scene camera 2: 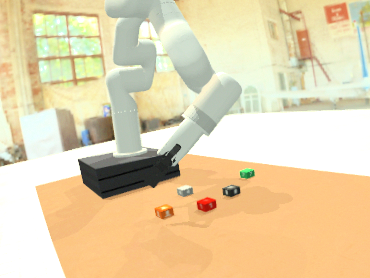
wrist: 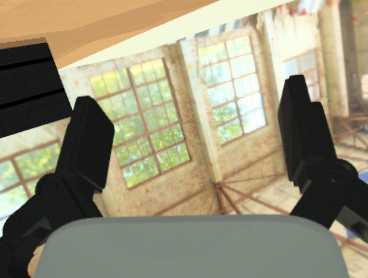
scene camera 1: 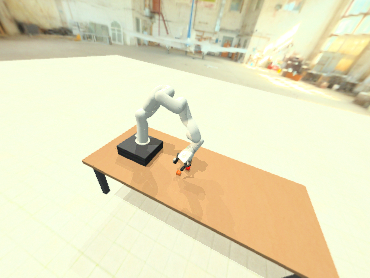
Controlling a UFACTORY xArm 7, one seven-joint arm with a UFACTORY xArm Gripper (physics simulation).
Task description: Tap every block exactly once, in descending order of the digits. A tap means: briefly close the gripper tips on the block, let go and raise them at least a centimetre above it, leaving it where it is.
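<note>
My gripper [scene camera 1: 179, 164] [scene camera 2: 156, 179] [wrist: 188, 103] is open and empty, tilted, above the table near the robot's base. In scene camera 2 an orange block [scene camera 2: 164, 211] [scene camera 1: 178, 173] lies nearest the camera, with a red block [scene camera 2: 206, 204] [scene camera 1: 188, 168] to its right. A light grey block [scene camera 2: 185, 190] lies behind them, a black block [scene camera 2: 231, 190] lies right of it, and a green block [scene camera 2: 247, 173] lies farthest back. The blocks stand apart. Their digits are too blurred to read surely. In scene camera 1 the gripper hides the grey, black and green blocks. No block shows in the wrist view.
The black base box [scene camera 1: 140, 149] [scene camera 2: 135, 181] [wrist: 30, 87] carries the arm at one end of the brown table [scene camera 1: 250, 200] [scene camera 2: 300, 225] [wrist: 100, 20]. In scene camera 2 the gripper overlaps the box's right part. Shadows of the arm fall across the table.
</note>
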